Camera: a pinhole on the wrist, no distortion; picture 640 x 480 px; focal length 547.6 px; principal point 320.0 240.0 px. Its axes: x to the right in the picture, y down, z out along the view. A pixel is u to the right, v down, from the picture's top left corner.
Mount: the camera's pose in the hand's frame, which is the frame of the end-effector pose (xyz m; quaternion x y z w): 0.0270 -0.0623 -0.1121 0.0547 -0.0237 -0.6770 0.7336
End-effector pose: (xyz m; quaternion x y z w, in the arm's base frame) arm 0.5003 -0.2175 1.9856 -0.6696 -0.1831 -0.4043 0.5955
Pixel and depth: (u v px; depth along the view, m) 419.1 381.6 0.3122
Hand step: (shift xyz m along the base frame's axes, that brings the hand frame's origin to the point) 0.0207 0.2037 0.1491
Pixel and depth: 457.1 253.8 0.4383
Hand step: -0.0364 0.3457 0.1356
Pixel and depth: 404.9 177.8 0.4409
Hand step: -0.0497 0.3502 0.0631
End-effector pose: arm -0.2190 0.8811 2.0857 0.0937 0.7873 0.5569 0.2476
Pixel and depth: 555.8 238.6 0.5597
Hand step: 0.2700 0.2345 -0.4113
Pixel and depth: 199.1 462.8 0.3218
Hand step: 0.0112 0.2369 -0.0881
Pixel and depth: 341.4 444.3 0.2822
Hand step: 0.0115 0.1635 -0.1478
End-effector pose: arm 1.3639 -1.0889 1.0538 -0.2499 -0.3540 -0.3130 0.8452
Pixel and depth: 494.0 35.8 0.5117
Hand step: -0.4619 0.1300 0.1286
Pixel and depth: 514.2 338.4 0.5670
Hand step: -0.3541 0.0720 0.4029
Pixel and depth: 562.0 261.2 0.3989
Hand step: -0.2964 0.0010 0.2356
